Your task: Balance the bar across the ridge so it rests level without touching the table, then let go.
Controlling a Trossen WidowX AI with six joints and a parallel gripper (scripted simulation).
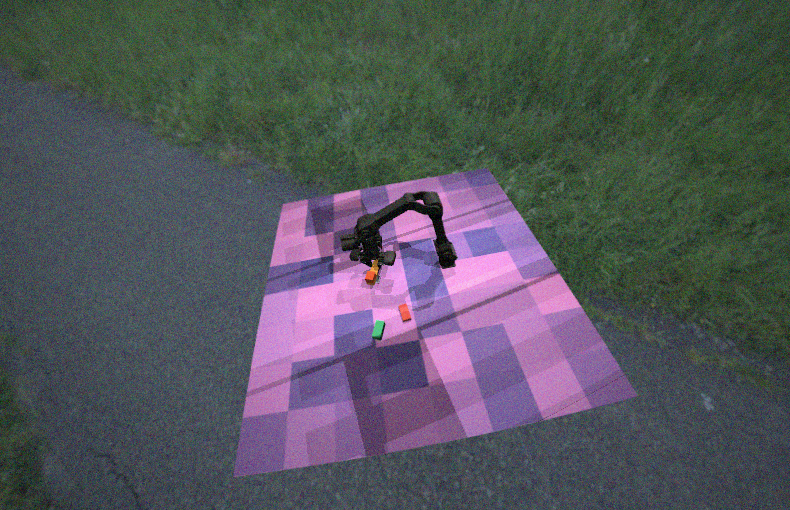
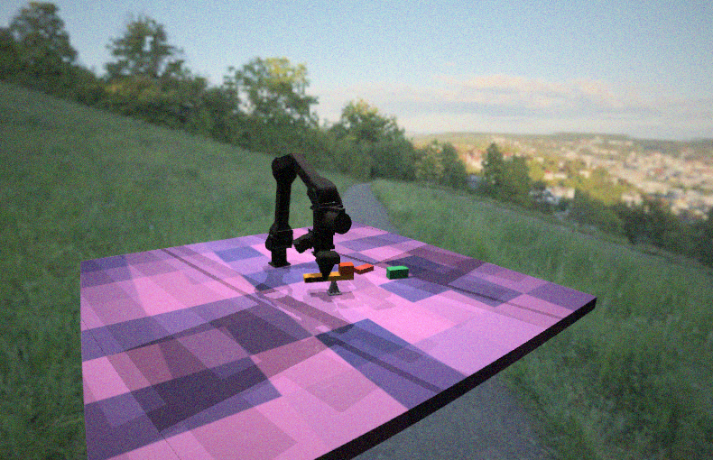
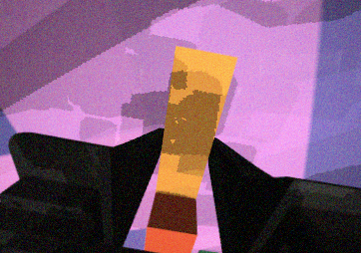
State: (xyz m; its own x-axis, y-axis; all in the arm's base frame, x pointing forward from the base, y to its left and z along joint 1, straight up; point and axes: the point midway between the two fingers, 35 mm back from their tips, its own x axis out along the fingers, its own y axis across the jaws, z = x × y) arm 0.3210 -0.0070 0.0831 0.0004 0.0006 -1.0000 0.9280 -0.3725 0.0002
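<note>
My gripper tip is now 4 cm to the right of the bar, 2 cm short of it and 1 cm below it. From my gripper tip the other things lie so: green block (27 cm to the left, 3 cm below, 2 cm ahead); orange-red block (22 cm to the left, 9 cm behind, 4 cm below).
</note>
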